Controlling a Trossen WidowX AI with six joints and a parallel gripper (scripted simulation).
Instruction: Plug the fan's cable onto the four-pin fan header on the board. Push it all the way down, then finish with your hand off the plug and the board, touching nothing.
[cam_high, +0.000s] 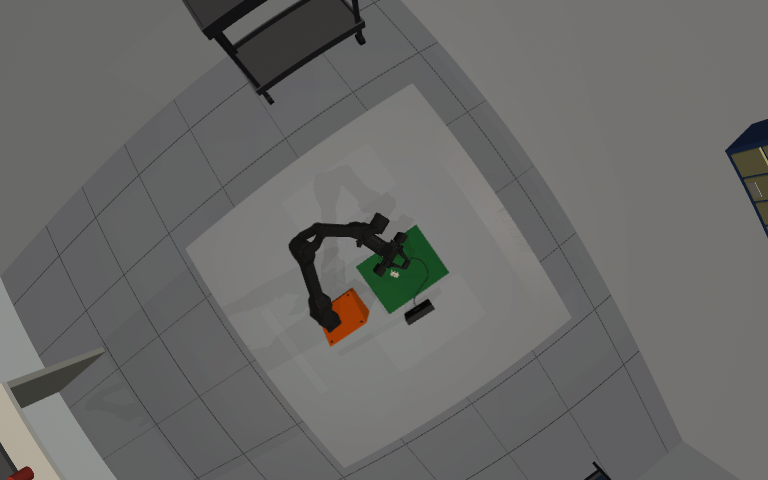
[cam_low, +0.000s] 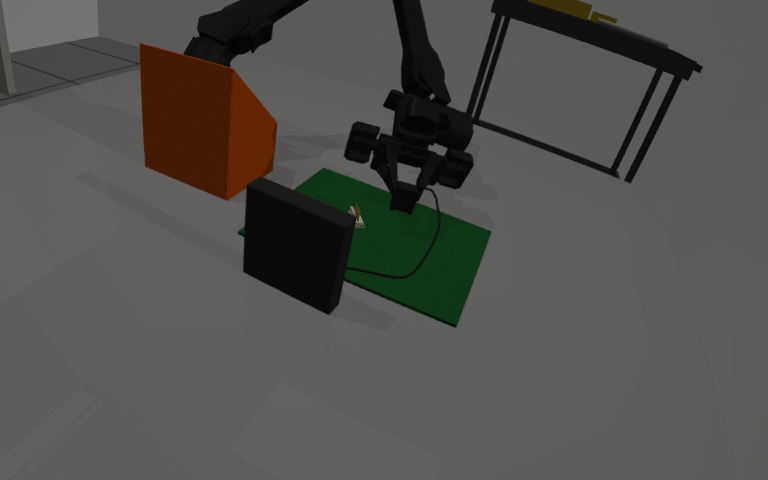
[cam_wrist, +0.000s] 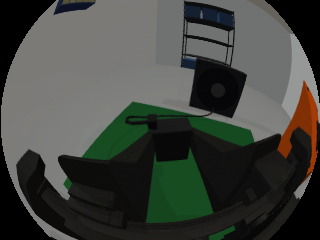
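The green board is 8 cm below my gripper tip, 3 cm behind it and 1 cm to the right of it. Round my gripper tip: black plug: 1 cm below; black square fan: 17 cm to the right, 8 cm behind, 1 cm below; white four-pin header: 7 cm below, 6 cm behind.
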